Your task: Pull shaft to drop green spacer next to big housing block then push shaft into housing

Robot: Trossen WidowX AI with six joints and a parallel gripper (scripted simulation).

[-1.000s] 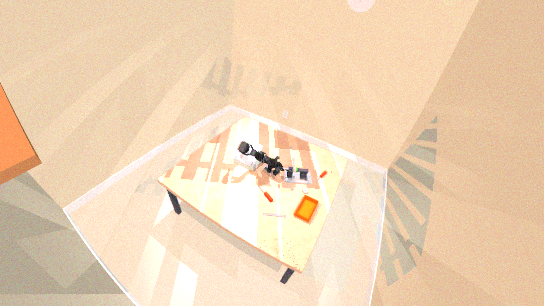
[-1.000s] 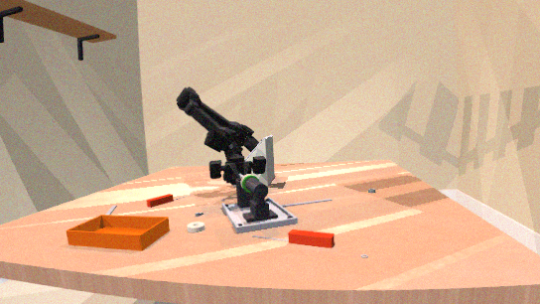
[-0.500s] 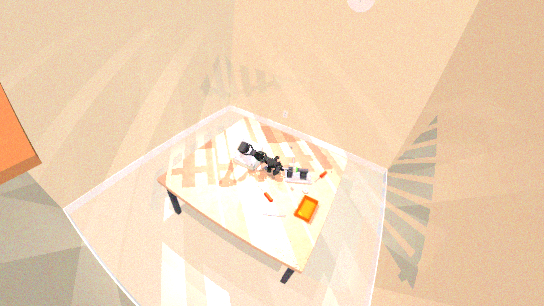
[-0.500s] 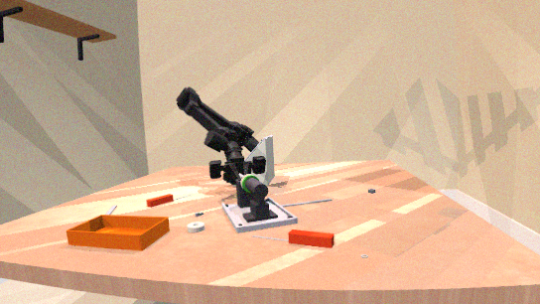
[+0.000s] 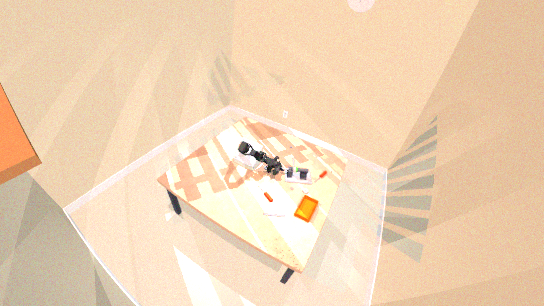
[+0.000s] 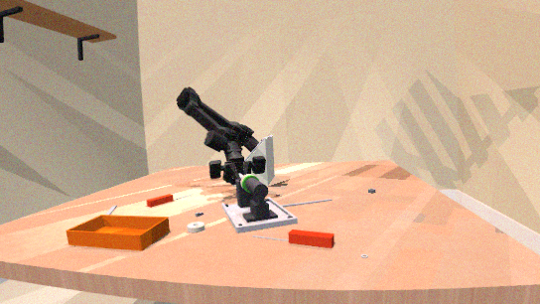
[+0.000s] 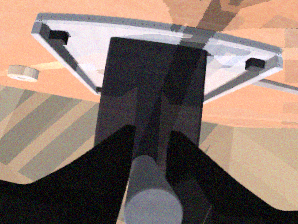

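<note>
Right now the shaft is 3 cm ahead of my gripper tip, 2 cm above it and 1 cm to the left of it. Also, from my gripper tip: white spacer 24 cm ahead, 7 cm to the right, 6 cm below; then orange tray 31 cm ahead, 23 cm to the right, 5 cm below; then green spacer 9 cm ahead, 5 cm to the left, 2 cm above.
</note>
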